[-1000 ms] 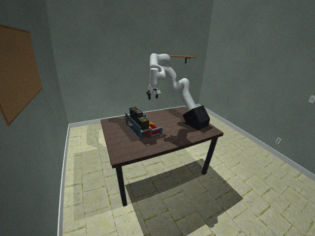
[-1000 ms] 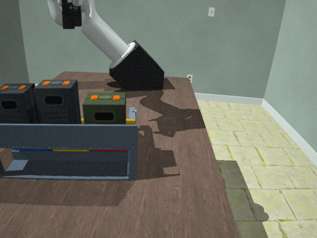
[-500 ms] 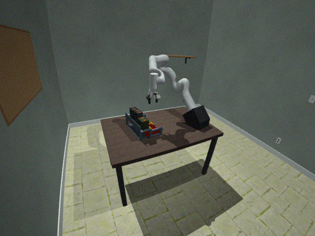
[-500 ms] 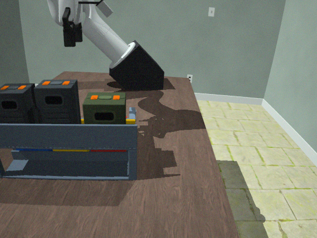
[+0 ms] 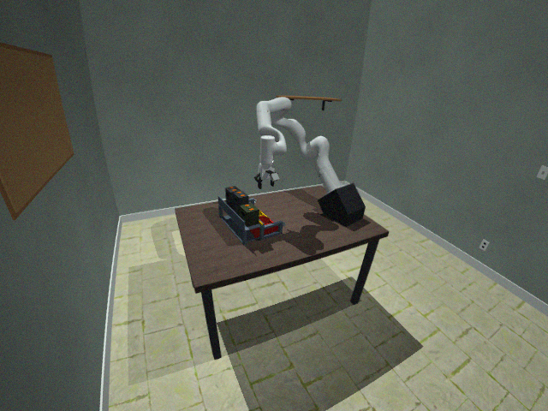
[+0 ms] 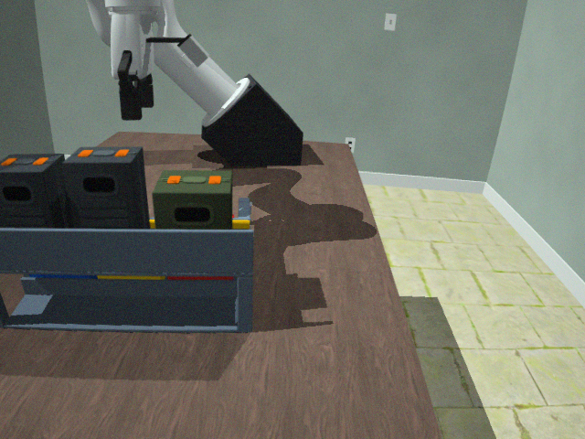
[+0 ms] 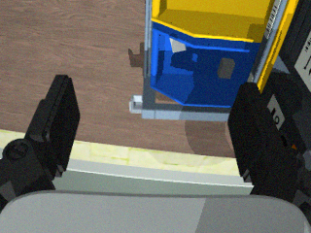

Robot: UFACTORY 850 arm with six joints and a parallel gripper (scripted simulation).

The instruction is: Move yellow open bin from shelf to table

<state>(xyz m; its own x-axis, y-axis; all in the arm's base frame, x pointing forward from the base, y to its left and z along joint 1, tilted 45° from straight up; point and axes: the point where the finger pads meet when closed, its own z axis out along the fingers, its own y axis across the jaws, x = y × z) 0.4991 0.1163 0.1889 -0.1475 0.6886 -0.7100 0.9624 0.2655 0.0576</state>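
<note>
Right now my hand is 25 cm above the shelf rail and 1 cm past it. Round my hand: blue open bin (21 cm below, 10 cm to the right, 10 cm ahead); then yellow open bin (21 cm below, 8 cm ahead, 1 cm to the left); then green box (16 cm ahead, 14 cm to the left, 11 cm below).
</note>
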